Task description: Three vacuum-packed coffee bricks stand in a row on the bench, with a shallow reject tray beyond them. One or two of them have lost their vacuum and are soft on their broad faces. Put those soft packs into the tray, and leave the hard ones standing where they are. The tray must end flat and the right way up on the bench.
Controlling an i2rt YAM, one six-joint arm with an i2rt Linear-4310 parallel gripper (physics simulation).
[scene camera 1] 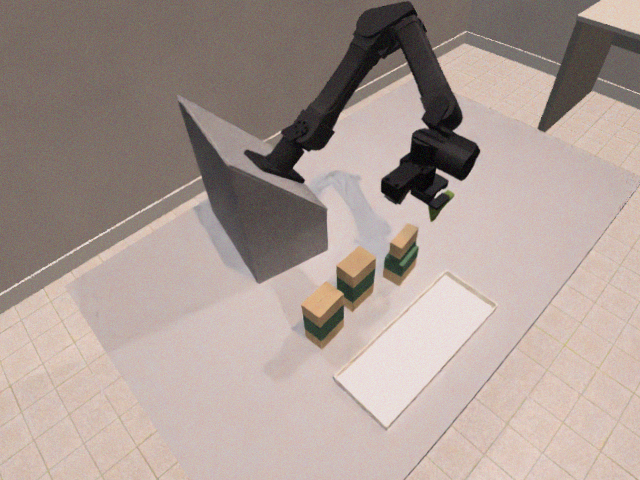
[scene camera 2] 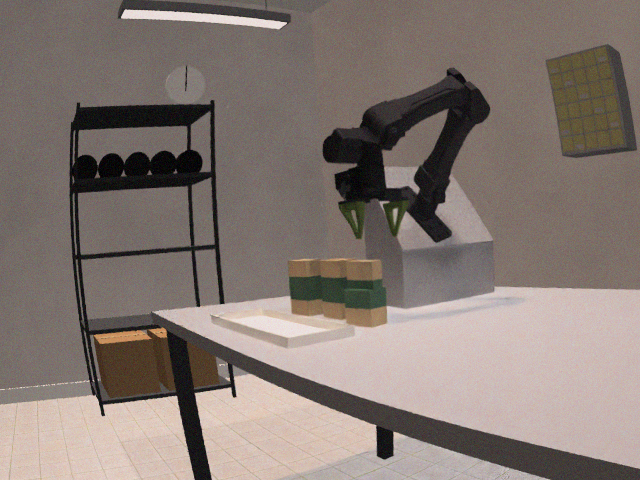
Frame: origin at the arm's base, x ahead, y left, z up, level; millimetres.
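Where they show: gripper, fingertip midpoint: (scene camera 1: 415, 209) (scene camera 2: 377, 237); arm's base, link origin: (scene camera 1: 275, 169) (scene camera 2: 421, 214).
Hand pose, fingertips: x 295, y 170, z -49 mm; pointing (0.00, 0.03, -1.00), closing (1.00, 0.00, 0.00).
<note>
Things, the pixels of their top centre, and the offset from my fingertips.
- near-left pack, top centre: (scene camera 1: 322, 298) (scene camera 2: 304, 259) dx +4, dy -299, dz -47 mm
- middle pack, top centre: (scene camera 1: 356, 261) (scene camera 2: 337, 259) dx -16, dy -178, dz -47 mm
- far-right pack, top centre: (scene camera 2: 363, 260) (scene camera 1: 404, 235) dx +9, dy -43, dz -47 mm
- white tray, top centre: (scene camera 2: 272, 320) (scene camera 1: 420, 338) dx +175, dy -165, dz -166 mm
Three tan coffee bricks with green bands stand upright in a row: the near-left pack (scene camera 1: 322, 326) (scene camera 2: 305, 287), the middle pack (scene camera 1: 355, 284) (scene camera 2: 333, 289) and the far-right pack (scene camera 1: 401, 258) (scene camera 2: 366, 299). The far-right pack has a narrower top and a stepped green band that juts out; the other two look straight-sided. The white tray (scene camera 1: 418, 351) (scene camera 2: 320, 338) lies flat, right way up and empty beside the row. My gripper (scene camera 1: 419, 207) (scene camera 2: 376, 236) is open and empty, pointing down above the far-right pack without touching it. In scene camera 1 one green finger is hidden.
The arm stands on a grey wedge-shaped block (scene camera 1: 279, 222) (scene camera 2: 447, 271) behind the packs. The bench edge (scene camera 2: 310, 390) runs past the tray's outer side. Away from the bench stand a black shelf rack (scene camera 2: 216, 206) with cardboard boxes (scene camera 2: 126, 364) and another table (scene camera 1: 576, 72).
</note>
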